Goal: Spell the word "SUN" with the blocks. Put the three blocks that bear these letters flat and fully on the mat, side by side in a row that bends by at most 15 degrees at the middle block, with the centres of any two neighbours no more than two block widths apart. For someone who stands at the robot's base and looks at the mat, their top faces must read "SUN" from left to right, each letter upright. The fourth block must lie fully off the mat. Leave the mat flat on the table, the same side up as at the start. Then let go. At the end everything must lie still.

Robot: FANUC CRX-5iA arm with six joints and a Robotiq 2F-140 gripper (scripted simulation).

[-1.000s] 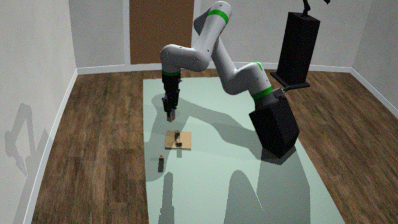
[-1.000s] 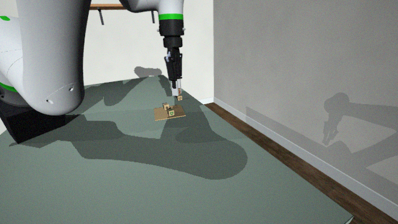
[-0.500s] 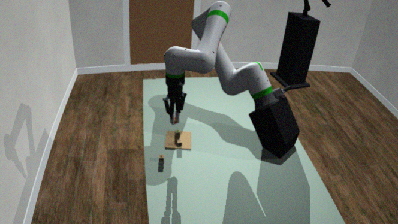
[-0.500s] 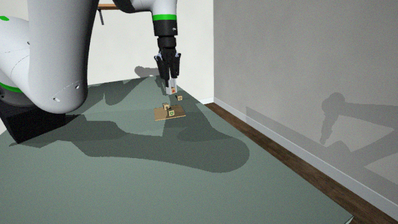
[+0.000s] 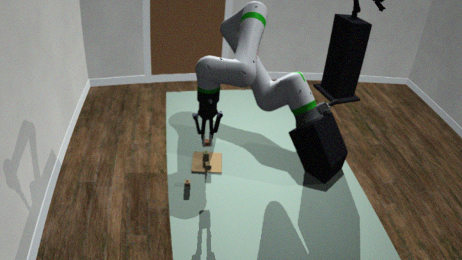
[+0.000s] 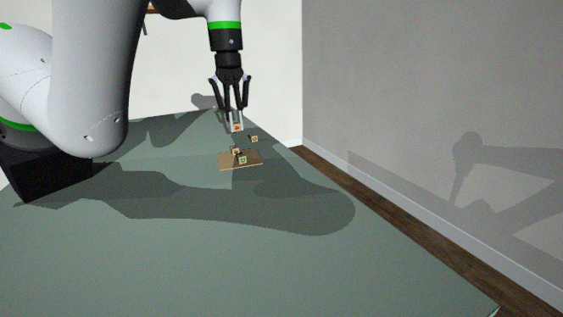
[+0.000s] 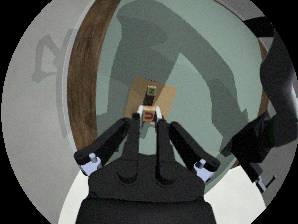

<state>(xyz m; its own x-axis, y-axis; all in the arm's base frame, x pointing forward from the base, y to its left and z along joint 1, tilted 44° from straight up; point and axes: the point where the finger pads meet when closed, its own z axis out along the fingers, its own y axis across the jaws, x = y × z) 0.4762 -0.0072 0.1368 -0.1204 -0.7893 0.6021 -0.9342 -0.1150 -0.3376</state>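
Now: hand 140 mm above the tan mat.
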